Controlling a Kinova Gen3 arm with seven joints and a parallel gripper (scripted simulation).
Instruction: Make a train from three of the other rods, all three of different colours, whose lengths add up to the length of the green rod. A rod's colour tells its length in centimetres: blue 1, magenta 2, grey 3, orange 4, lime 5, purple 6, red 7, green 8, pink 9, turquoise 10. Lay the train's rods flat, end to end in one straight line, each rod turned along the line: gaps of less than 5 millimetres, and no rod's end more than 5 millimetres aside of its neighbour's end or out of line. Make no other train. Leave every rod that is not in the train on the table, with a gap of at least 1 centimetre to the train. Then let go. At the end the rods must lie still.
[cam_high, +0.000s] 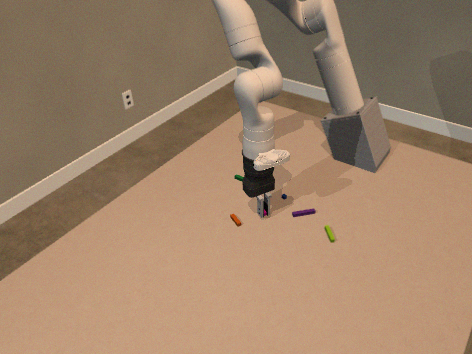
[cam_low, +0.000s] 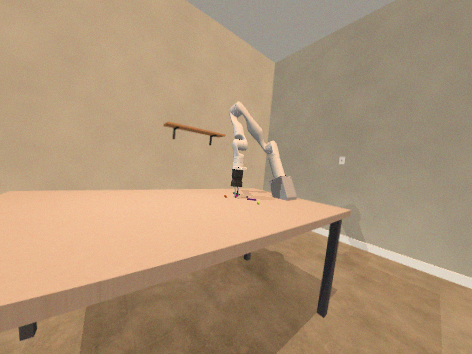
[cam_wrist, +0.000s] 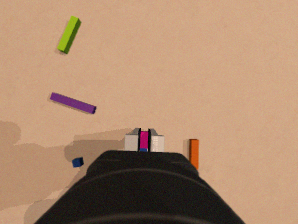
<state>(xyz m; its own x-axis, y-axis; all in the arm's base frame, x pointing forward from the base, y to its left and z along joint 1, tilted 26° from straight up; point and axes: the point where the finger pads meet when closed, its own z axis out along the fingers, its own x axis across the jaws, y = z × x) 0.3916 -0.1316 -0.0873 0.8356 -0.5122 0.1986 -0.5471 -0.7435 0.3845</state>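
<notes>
The magenta rod lies 10 mm below my hand. Round my hand: green rod 110 mm behind, 110 mm to the right, 30 mm below; then orange rod 50 mm ahead, 60 mm to the right, 30 mm below; then purple rod 60 mm behind, 90 mm to the left, 30 mm below.
</notes>
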